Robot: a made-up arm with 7 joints.
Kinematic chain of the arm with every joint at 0, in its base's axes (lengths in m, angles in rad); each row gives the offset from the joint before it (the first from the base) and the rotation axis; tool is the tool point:
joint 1: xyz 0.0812 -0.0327 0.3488 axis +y
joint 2: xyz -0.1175 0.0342 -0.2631 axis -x
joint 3: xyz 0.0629 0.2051 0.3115 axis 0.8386 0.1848 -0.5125
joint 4: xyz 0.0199 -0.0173 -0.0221 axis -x
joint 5: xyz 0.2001 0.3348 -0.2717 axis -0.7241 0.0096 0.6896
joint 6: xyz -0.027 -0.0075 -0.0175 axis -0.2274 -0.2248 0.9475
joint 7: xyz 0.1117 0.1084 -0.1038 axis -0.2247 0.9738 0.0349
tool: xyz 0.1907 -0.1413 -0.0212
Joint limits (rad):
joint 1: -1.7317..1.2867
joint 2: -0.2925..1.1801
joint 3: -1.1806..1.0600
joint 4: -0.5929..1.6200
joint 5: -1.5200..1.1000
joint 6: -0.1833..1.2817
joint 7: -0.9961..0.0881
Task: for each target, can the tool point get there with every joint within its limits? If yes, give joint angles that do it. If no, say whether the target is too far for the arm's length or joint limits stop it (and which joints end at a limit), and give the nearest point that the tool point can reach.
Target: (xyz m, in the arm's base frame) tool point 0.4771 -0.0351 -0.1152
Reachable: yes | joints -0.1208 0.3793 0.5994 1.2102 -1.2446 0.5712 -0.0093
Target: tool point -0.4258 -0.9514 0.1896
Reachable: no: joint limits stop it (at a limit: joint 1, joint 2, joint 4, joint 6, joint 7) | nearest point -0.3622 -0.4404 0.1999 | short by 0.515 m
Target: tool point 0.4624 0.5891 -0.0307
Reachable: yes | joints -0.1959 0.1921 -0.7080 -0.3339 -0.0441 0.3265 -0.6807
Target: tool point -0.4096 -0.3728 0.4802
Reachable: no: joint limits stop it (at a limit: joint 1, joint 2, joint 4, joint 5, joint 6) | nearest point -0.4181 -0.3918 0.3433 | short by 0.139 m
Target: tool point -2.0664 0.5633 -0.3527
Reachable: no: too far | nearest point -0.9377 0.3754 -0.0786 | short by 1.177 m
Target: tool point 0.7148 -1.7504 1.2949
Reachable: no: too far | nearest point 0.3552 -0.4592 0.7579 | short by 1.444 m
